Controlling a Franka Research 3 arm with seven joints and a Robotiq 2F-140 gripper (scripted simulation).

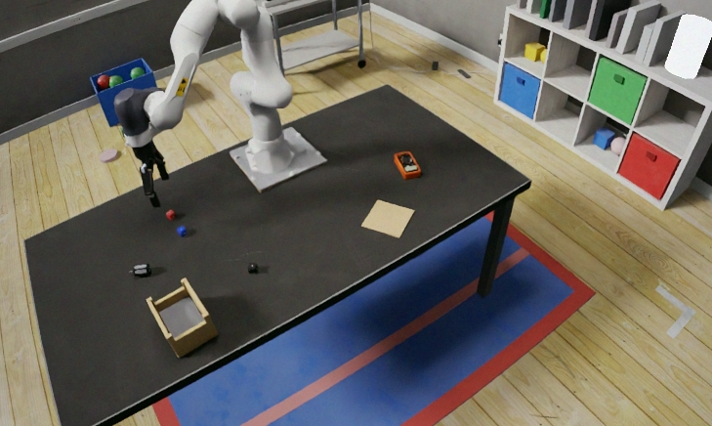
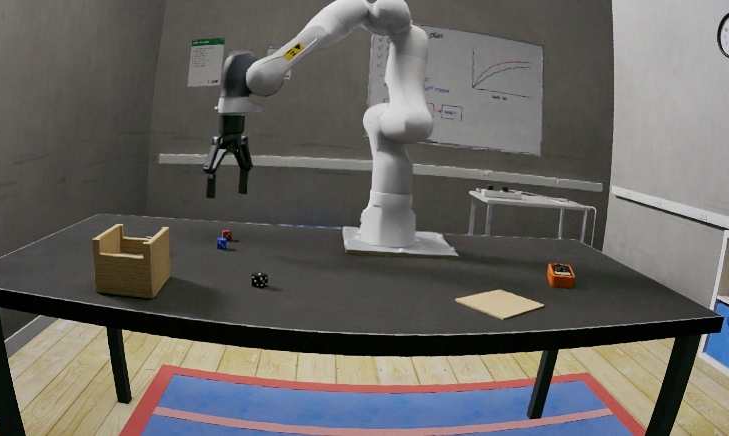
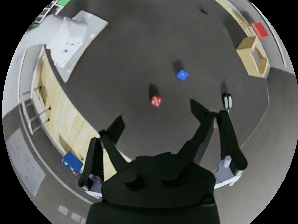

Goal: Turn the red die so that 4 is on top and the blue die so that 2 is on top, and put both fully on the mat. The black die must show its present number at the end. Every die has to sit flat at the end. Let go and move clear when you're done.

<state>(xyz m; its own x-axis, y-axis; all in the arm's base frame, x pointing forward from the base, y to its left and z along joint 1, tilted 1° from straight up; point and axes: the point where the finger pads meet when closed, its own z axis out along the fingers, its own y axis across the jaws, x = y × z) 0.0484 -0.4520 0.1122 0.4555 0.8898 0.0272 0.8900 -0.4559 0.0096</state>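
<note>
Right now my hand is 120 mm above the red die. From my hand the other things lie so: dark object: 210 mm ahead, 180 mm to the right, 120 mm below; then black die: 410 mm ahead, 160 mm to the left, 120 mm below; then blue die: 120 mm below, 110 mm ahead, 10 mm to the left.
</note>
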